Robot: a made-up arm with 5 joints. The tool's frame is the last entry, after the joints. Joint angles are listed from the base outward. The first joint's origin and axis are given. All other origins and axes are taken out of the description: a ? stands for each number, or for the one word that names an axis. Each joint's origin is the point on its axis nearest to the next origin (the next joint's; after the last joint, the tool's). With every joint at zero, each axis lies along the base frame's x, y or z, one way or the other. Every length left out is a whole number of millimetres.
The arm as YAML. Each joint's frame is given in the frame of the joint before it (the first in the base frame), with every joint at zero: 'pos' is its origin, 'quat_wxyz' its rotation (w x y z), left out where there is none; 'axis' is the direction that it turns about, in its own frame. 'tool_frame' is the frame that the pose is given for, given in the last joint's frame.
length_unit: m
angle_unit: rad
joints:
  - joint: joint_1
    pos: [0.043, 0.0, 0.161]
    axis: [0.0, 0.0, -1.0]
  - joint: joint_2
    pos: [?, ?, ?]
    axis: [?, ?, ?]
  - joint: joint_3
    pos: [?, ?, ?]
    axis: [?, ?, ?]
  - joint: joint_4
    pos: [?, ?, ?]
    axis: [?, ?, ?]
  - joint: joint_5
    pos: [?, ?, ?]
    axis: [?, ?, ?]
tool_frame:
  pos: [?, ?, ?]
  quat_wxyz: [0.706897, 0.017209, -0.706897, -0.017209]
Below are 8 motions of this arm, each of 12 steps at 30 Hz.
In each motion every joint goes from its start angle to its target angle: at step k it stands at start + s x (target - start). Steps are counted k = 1, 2, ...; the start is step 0. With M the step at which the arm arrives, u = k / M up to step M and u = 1 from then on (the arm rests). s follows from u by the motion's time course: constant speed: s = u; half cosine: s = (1 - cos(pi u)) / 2; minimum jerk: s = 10 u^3 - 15 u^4 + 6 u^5.
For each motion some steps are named. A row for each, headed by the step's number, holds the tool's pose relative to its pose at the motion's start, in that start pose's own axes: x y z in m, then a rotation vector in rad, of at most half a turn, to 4 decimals.
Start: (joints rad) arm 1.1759 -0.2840 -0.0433 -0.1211 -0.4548
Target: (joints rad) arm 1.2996 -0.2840 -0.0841 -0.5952 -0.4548
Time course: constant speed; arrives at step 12
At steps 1, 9, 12:
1: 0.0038 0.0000 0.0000 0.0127 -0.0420 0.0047
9: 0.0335 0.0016 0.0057 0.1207 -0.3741 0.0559
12: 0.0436 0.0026 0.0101 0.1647 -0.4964 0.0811

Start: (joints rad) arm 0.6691 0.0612 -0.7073 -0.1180 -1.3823
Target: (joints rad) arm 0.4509 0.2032 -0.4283 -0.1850 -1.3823
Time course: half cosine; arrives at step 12
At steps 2, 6, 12:
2: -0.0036 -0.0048 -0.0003 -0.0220 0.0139 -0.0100
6: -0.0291 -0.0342 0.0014 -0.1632 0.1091 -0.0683
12: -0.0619 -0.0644 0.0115 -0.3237 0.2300 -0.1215

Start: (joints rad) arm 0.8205 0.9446 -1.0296 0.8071 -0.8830
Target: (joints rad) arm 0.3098 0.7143 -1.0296 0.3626 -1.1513
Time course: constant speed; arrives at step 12
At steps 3, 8, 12:
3: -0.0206 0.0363 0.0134 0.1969 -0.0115 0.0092
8: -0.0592 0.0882 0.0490 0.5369 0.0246 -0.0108
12: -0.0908 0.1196 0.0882 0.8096 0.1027 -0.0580

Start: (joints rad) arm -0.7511 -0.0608 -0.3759 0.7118 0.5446
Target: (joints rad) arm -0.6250 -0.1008 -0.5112 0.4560 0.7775
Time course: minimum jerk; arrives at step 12
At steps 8, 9, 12:
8: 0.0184 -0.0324 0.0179 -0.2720 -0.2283 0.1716
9: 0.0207 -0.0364 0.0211 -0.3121 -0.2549 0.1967
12: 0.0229 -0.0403 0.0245 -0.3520 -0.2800 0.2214

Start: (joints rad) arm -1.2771 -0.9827 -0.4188 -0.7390 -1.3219
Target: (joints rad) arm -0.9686 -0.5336 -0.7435 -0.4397 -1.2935
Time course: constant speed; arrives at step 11
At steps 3, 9, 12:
3: -0.0098 -0.0249 0.0008 -0.1047 0.0638 0.0811
9: -0.0171 -0.0763 0.0111 -0.3167 0.1683 0.2570
12: -0.0155 -0.0930 0.0167 -0.3878 0.1959 0.3191

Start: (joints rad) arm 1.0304 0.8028 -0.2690 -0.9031 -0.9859
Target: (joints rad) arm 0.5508 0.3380 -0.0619 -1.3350 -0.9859
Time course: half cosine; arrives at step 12
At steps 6, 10, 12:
6: -0.0216 0.0869 0.0113 0.4005 0.0022 -0.1243
10: -0.0259 0.1531 0.0417 0.7229 -0.0216 -0.2901
12: -0.0252 0.1621 0.0476 0.7700 -0.0277 -0.3203

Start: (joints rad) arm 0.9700 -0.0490 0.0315 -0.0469 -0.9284
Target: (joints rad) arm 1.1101 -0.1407 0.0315 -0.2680 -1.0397
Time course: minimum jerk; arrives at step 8
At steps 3, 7, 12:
3: 0.0120 0.0030 0.0036 0.0511 -0.0792 -0.0265
7: 0.0411 0.0112 0.0169 0.1944 -0.2737 -0.0785
12: 0.0417 0.0113 0.0173 0.1979 -0.2780 -0.0794

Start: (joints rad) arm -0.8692 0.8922 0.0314 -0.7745 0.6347
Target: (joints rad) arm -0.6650 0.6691 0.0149 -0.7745 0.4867
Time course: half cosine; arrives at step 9
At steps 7, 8, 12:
7: 0.0130 -0.0688 0.0112 -0.2617 -0.0933 -0.1377
8: 0.0143 -0.0754 0.0133 -0.2869 -0.1042 -0.1490
12: 0.0147 -0.0776 0.0141 -0.2956 -0.1080 -0.1528

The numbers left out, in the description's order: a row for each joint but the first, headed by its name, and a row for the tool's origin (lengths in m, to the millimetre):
joint_2: xyz 0.036 0.0 0.0, axis 0.0 1.0 0.0
joint_3: xyz 0.031 0.0 0.125, axis 0.0 1.0 0.0
joint_4: xyz 0.087 0.0 0.003, axis 0.0 1.0 0.0
joint_5: xyz 0.072 0.0 0.0, axis -1.0 0.0 0.0
tool: xyz 0.0 0.0 0.0

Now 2 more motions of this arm.
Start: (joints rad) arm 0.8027 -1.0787 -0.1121 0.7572 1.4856
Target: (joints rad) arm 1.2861 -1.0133 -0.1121 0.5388 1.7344
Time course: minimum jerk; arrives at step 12
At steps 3, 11, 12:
3: -0.0016 -0.0013 -0.0012 -0.0212 0.0430 0.0471
11: -0.0172 -0.0142 -0.0067 -0.1547 0.4218 0.4783
12: -0.0173 -0.0143 -0.0067 -0.1552 0.4240 0.4808

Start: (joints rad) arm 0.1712 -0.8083 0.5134 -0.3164 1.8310
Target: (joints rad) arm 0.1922 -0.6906 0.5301 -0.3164 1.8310
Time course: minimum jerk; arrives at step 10
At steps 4, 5, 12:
4: 0.0007 0.0069 -0.0036 0.0429 -0.0035 0.0037
5: 0.0011 0.0110 -0.0056 0.0675 -0.0055 0.0057
12: 0.0020 0.0223 -0.0104 0.1352 -0.0106 0.0109

